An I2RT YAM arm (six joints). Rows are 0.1 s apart.
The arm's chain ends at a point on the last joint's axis. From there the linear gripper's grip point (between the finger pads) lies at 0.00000 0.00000 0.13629 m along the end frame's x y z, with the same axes.
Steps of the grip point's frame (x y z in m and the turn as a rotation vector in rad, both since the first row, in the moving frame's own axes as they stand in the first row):
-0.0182 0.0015 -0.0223 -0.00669 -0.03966 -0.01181
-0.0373 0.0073 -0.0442 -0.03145 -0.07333 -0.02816
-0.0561 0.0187 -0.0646 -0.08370 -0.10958 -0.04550
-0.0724 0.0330 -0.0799 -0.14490 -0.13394 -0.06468
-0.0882 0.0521 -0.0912 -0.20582 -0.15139 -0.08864
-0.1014 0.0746 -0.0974 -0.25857 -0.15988 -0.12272
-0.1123 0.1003 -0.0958 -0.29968 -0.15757 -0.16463
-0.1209 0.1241 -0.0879 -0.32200 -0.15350 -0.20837
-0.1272 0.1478 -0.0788 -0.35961 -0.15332 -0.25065
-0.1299 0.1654 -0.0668 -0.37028 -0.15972 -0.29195
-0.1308 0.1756 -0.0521 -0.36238 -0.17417 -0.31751
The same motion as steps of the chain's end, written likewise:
-0.0128 0.0006 -0.0222 -0.00669 -0.03966 -0.01181
-0.0274 0.0029 -0.0438 -0.03145 -0.07333 -0.02816
-0.0415 0.0070 -0.0633 -0.08370 -0.10958 -0.04550
-0.0549 0.0128 -0.0773 -0.14490 -0.13394 -0.06468
-0.0691 0.0235 -0.0868 -0.20582 -0.15139 -0.08864
-0.0821 0.0387 -0.0912 -0.25857 -0.15988 -0.12272
-0.0947 0.0587 -0.0881 -0.29968 -0.15757 -0.16463
-0.1051 0.0793 -0.0794 -0.32200 -0.15350 -0.20837
-0.1131 0.0980 -0.0686 -0.35961 -0.15332 -0.25065
-0.1162 0.1139 -0.0559 -0.37028 -0.15972 -0.29195
-0.1158 0.1247 -0.0413 -0.36238 -0.17417 -0.31751

